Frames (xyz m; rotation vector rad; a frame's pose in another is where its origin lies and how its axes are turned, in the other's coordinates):
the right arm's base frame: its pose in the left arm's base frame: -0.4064 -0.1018 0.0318 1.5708 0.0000 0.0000
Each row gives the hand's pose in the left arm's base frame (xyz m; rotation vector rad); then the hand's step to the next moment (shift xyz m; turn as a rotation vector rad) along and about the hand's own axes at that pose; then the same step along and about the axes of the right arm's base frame.
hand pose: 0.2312 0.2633 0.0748 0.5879 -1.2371 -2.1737
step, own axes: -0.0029 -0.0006 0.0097 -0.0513 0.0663 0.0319
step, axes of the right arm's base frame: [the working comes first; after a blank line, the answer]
step, axes of the left arm's base frame: -0.0040 0.0082 0.0044 0.0354 0.0264 0.0780

-0.0040 0.0044 -0.0082 0.0354 0.0780 -0.0264
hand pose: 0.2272 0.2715 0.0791 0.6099 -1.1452 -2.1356
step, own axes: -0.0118 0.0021 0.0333 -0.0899 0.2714 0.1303
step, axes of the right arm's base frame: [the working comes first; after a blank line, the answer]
step, axes of the left arm's base frame: -0.0128 0.0261 0.0201 0.0620 0.0224 0.3072

-0.0128 0.0201 -0.0261 0.0620 0.3072 -0.0224
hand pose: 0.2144 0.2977 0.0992 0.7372 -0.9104 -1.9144
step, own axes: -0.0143 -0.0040 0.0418 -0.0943 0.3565 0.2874
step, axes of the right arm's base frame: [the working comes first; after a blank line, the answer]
step, axes of the left arm's base frame: -0.0277 0.0268 0.0220 -0.0190 0.0438 0.4651

-0.0277 0.0220 -0.0268 -0.0190 0.4651 -0.0438
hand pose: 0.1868 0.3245 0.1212 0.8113 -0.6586 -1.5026
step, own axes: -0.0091 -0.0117 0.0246 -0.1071 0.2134 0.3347
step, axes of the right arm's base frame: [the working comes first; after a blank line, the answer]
step, axes of the left arm's base frame: -0.0267 0.0087 0.0062 -0.1419 0.0673 0.3800

-0.0267 0.0062 -0.0087 -0.1419 0.3800 -0.0673
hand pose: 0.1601 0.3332 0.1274 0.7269 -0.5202 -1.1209
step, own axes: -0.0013 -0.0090 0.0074 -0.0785 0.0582 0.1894
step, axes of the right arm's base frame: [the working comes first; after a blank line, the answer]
step, axes of the left arm's base frame: -0.0112 -0.0029 -0.0018 -0.1252 0.0391 0.1680

-0.0112 -0.0018 0.0029 -0.1252 0.1680 -0.0391
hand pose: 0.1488 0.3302 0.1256 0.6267 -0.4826 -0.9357
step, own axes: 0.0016 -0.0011 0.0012 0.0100 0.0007 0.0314
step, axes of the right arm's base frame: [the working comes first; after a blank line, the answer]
step, axes of the left arm's base frame: -0.0006 -0.0022 0.0003 -0.0142 -0.0171 0.0243

-0.0006 0.0003 0.0022 -0.0142 0.0243 0.0171
